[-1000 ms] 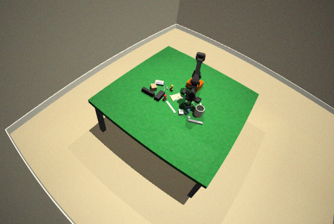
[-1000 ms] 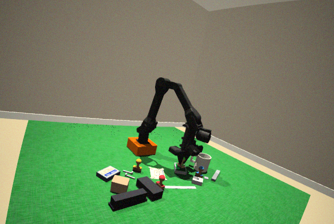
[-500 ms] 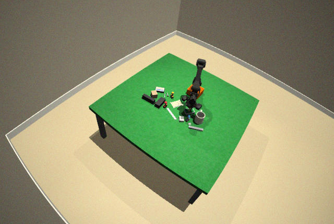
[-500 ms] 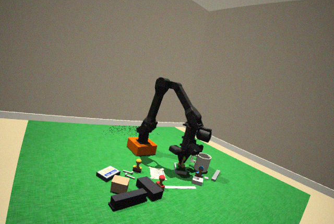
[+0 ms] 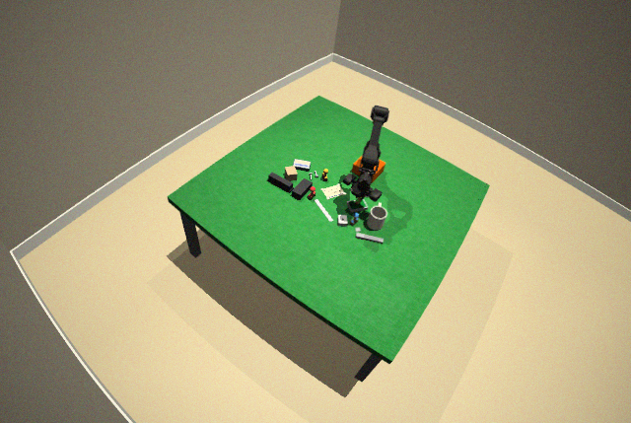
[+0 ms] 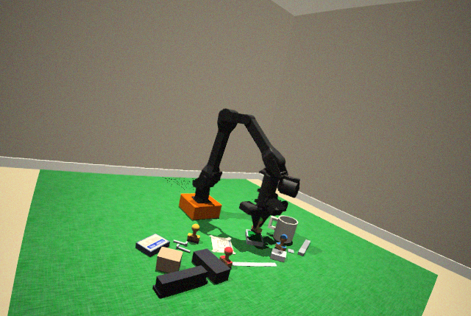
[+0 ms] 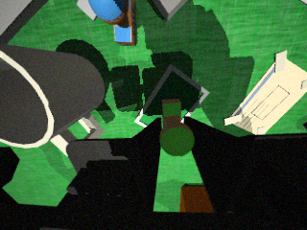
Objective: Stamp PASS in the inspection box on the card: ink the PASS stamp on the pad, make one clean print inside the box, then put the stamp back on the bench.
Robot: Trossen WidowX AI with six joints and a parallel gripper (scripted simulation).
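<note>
Right now the grey-framed ink pad is 50 mm below my gripper tip. Round my gripper tip: blue-knobbed stamp (100 mm ahead, 50 mm to the left, 30 mm below); then green-knobbed PASS stamp (right at my gripper tip); then mug (20 mm ahead, 120 mm to the left, 20 mm below).
</note>
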